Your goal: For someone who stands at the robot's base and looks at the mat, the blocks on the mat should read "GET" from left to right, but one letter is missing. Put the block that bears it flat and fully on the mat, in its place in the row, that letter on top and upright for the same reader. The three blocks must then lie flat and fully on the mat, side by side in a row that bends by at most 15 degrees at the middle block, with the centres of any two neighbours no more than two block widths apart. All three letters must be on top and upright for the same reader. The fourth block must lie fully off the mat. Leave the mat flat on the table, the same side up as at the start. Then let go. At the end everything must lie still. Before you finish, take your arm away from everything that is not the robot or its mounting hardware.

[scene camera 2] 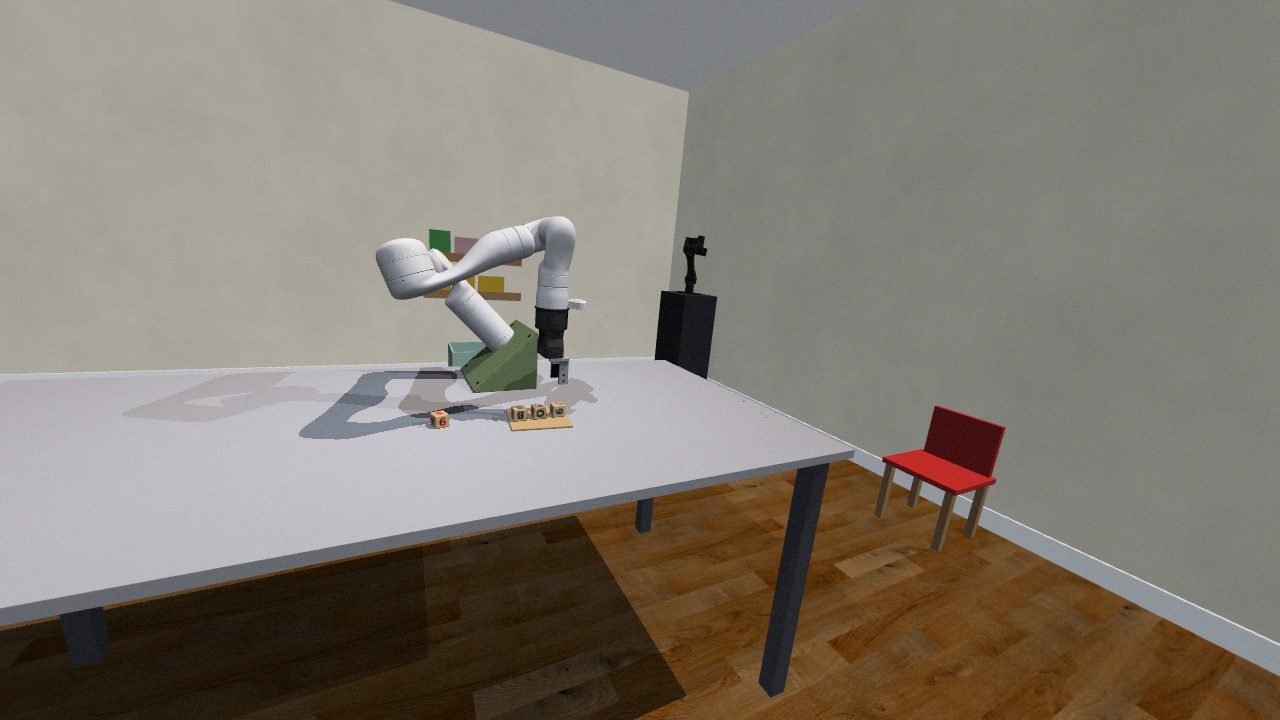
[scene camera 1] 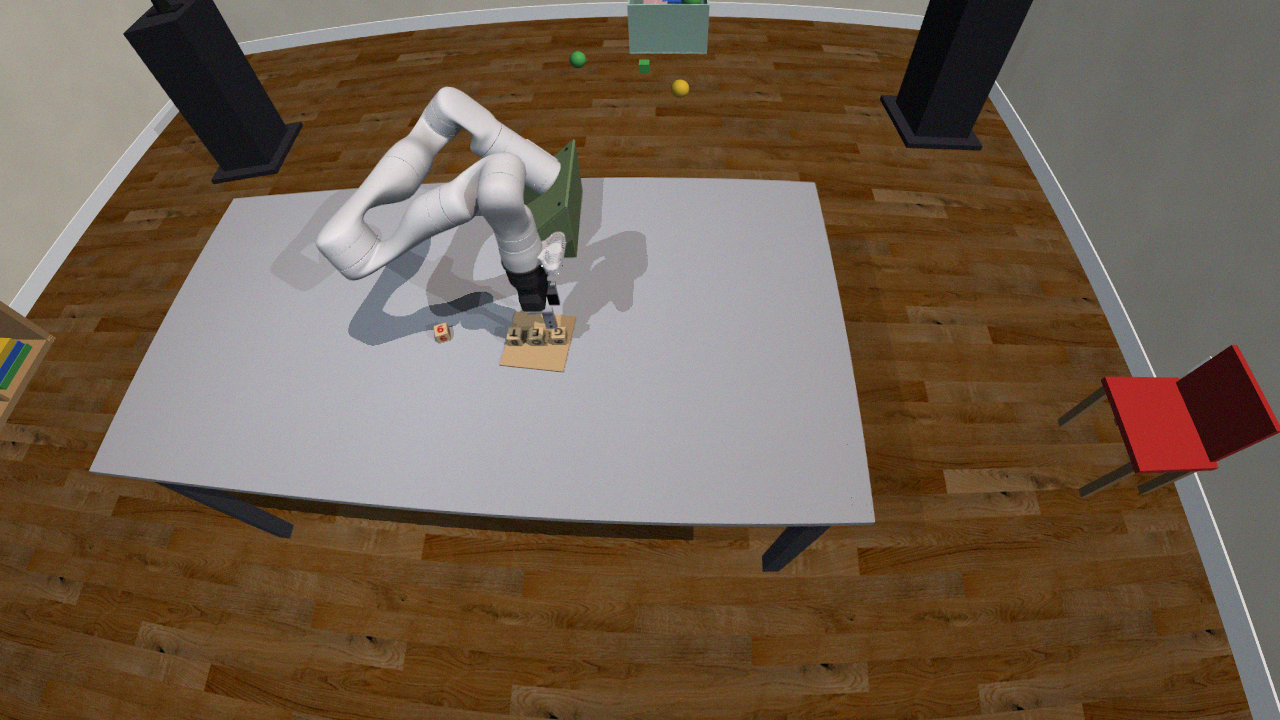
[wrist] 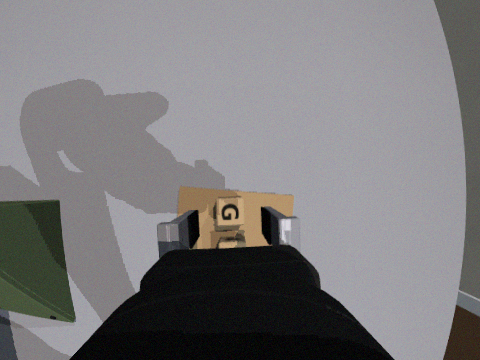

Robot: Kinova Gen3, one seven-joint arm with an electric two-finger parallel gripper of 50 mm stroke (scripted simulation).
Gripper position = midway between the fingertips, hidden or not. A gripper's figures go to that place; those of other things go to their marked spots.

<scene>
My gripper (scene camera 2: 558, 380): 110 cm from the lens. A tan mat (scene camera 2: 550, 422) is 109 cm from the lens.
</scene>
